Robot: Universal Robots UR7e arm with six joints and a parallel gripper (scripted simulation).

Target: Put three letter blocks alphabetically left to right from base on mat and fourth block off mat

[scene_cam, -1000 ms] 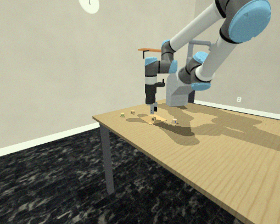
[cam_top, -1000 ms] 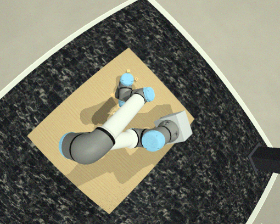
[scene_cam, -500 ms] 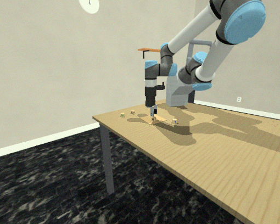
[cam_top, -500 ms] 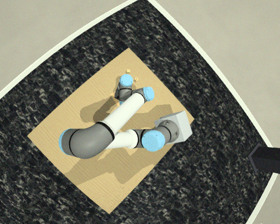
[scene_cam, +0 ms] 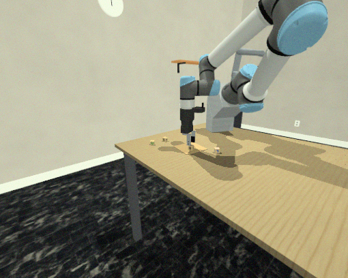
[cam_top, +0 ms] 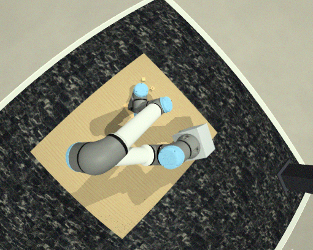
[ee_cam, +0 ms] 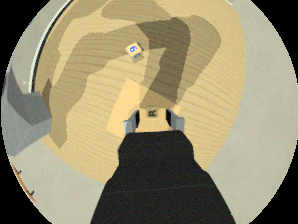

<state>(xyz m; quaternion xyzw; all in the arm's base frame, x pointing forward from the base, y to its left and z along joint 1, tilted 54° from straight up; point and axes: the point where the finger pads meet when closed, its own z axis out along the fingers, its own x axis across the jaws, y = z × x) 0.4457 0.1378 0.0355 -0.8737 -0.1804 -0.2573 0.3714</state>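
The mat lies 50 mm below my hand, 30 mm to the right of it and 10 mm behind it.
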